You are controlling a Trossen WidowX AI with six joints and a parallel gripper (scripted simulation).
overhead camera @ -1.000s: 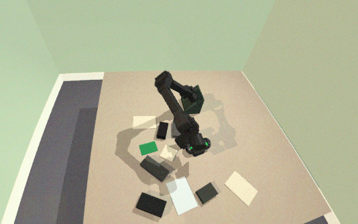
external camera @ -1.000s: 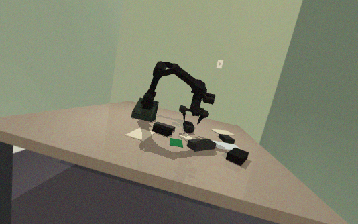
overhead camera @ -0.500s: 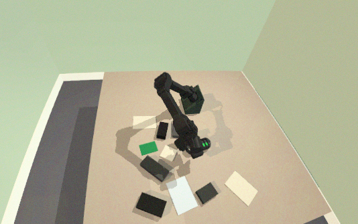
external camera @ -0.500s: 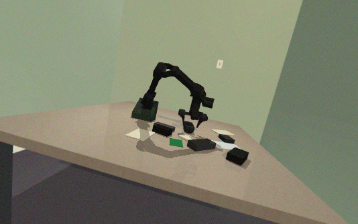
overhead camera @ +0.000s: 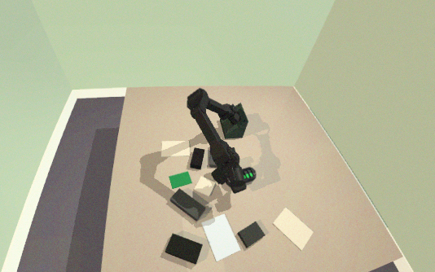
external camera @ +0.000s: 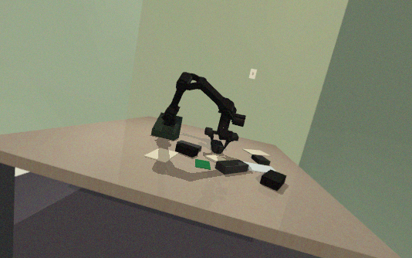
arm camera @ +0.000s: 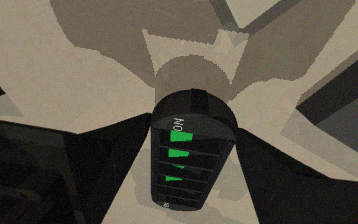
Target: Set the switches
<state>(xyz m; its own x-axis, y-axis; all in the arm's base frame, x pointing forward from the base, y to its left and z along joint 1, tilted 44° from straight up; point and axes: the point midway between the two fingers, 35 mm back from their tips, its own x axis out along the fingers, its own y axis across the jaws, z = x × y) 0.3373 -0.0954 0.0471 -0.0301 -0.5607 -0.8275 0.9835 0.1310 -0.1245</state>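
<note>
Right now the cream tile is 12 cm to the right of my gripper tip and 3 cm below it. Round my gripper tip: grey module (16 cm behind, 5 cm to the right, 2 cm below); black block (15 cm behind, 14 cm to the right, 1 cm below); grey block (9 cm ahead, 21 cm to the right, 2 cm below).
</note>
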